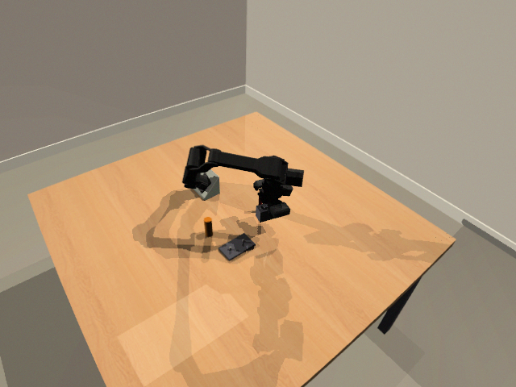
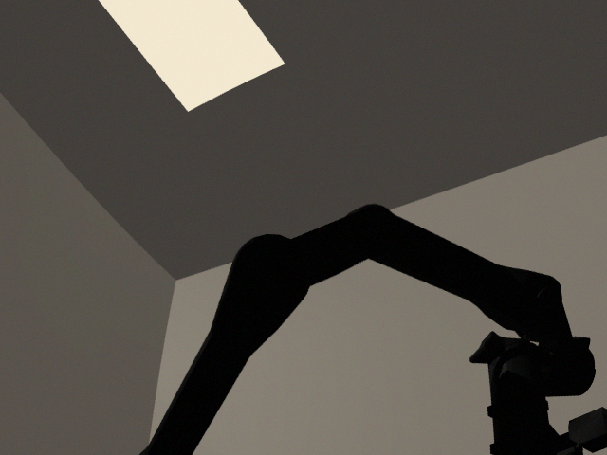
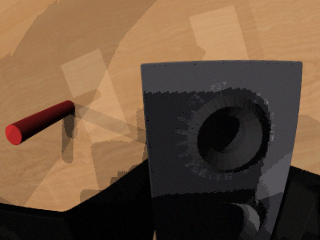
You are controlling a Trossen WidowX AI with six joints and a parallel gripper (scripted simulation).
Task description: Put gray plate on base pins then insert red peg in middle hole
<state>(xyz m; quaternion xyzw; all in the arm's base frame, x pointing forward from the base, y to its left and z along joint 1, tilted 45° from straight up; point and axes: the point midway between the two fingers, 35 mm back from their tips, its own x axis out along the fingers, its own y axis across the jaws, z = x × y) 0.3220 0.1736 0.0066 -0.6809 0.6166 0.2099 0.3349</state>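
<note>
The dark base is 15 cm to the right of my gripper tip, 8 cm below it and 1 cm ahead of it. Also, from my gripper tip: orange cylinder: 21 cm to the right, 10 cm behind, 5 cm below; then red peg: 11 cm behind, 5 cm below, 3 cm to the left; then gray plate: 3 cm above.
</note>
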